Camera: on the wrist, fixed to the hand. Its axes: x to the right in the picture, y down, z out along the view.
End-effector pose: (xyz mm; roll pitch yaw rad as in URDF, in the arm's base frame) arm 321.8 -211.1 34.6 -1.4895 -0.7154 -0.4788
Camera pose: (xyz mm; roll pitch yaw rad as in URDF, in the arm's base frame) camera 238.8 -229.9 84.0 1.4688 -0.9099 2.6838
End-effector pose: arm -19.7 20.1 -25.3 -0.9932 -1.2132 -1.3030
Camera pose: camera -115.5 42.7 -25.5 1.3010 -0.3643 2.3865
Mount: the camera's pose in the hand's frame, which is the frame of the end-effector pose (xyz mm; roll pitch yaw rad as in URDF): -16.7 -84.1 -48.3 -0.0899 -0.0683 -1.5161
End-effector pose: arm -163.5 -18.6 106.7 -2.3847 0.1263 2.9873
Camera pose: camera -163.0 -47.0 200.9 -3.0217 -0.6719 -1.8972
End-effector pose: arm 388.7 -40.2 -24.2 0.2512 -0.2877 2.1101
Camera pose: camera 446.7 -1.8 -93.8 0.2150 0.1592 0.6446
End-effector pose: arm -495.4 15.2 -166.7 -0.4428 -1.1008 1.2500
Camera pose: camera -403.9 -16.0 -185.0 1.0620 -0.2732 -0.7616
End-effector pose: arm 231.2 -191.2 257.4 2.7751 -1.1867 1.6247
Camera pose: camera 136.6 -216.5 247.5 1.8335 0.1073 2.7699
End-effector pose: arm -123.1 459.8 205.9 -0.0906 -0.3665 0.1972
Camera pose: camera -106.9 373.2 162.1 0.2765 -0.1679 -1.3794
